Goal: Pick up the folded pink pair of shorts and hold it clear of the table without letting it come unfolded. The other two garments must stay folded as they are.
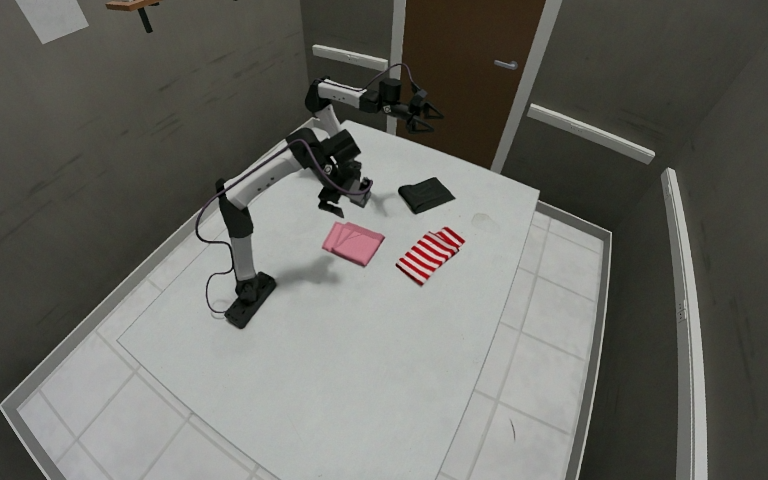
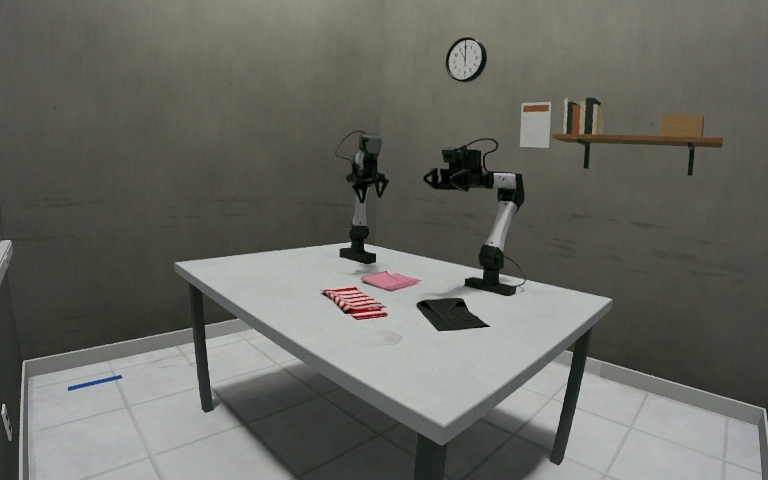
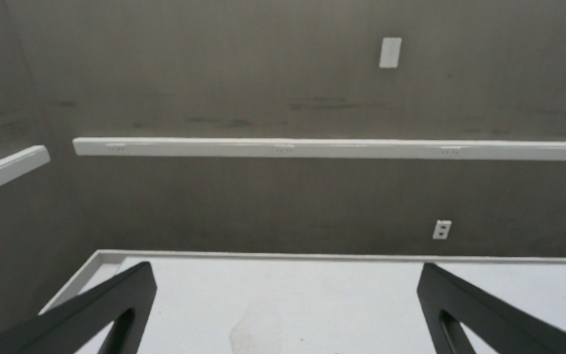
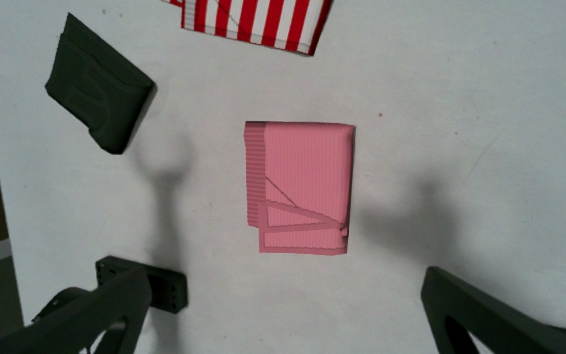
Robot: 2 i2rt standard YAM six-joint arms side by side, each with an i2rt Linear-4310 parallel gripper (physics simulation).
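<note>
The folded pink shorts (image 1: pixel 357 244) (image 2: pixel 389 280) (image 4: pixel 307 165) lie flat on the table (image 1: pixel 368 367) (image 2: pixel 254 288). A red-and-white striped garment (image 1: pixel 427 257) (image 2: pixel 352 300) (image 4: pixel 257 20) and a dark green-black garment (image 1: pixel 425 195) (image 2: pixel 450 314) (image 4: pixel 100 90) lie folded, apart from the pink shorts. My right gripper (image 1: pixel 353 206) (image 2: pixel 372 198) (image 4: pixel 285 280) is open, points down and hangs well above the table near the pink shorts. My left gripper (image 1: pixel 437 123) (image 2: pixel 440 182) (image 3: pixel 286 275) is open, roughly level and high, with nothing between its fingers.
The right arm's base (image 1: pixel 249 300) (image 2: pixel 356 255) and the left arm's base (image 2: pixel 489 285) (image 4: pixel 170 292) stand on the table. A wall shelf (image 2: pixel 634 140) with books hangs behind the arms. A brown door (image 1: pixel 470 73) stands beyond the table.
</note>
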